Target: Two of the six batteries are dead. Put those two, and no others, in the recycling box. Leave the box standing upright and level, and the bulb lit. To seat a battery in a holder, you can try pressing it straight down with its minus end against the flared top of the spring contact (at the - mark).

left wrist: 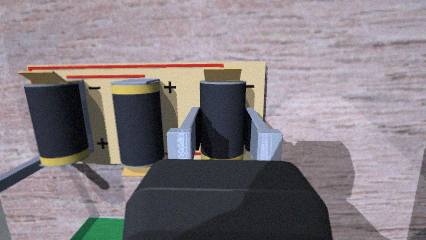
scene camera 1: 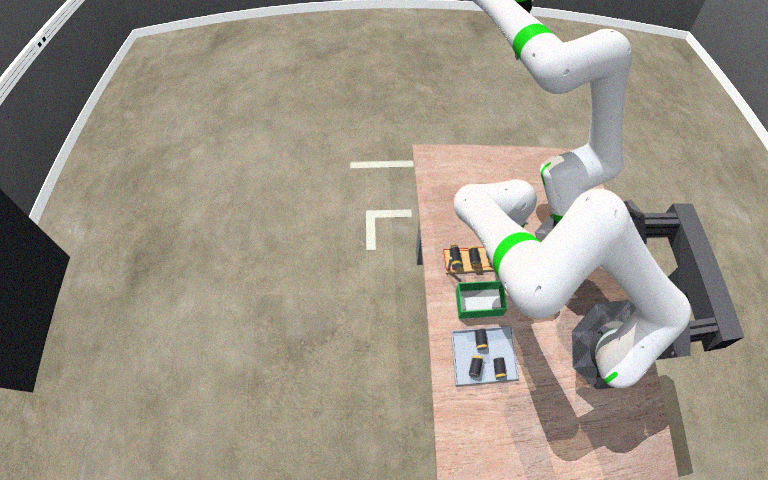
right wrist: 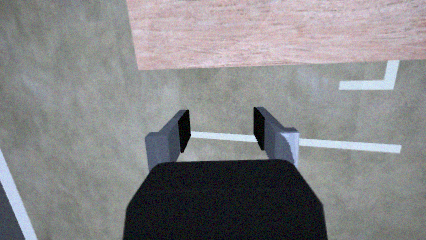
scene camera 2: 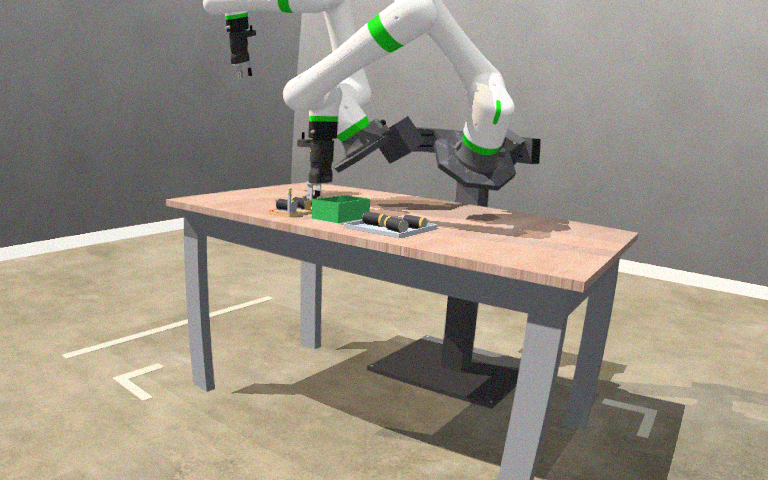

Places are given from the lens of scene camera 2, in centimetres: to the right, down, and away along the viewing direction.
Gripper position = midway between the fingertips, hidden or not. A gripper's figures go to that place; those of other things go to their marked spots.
my left gripper [scene camera 2: 313, 201]: -22, -12, 185
green recycling box [scene camera 2: 336, 213]: -13, -7, 162
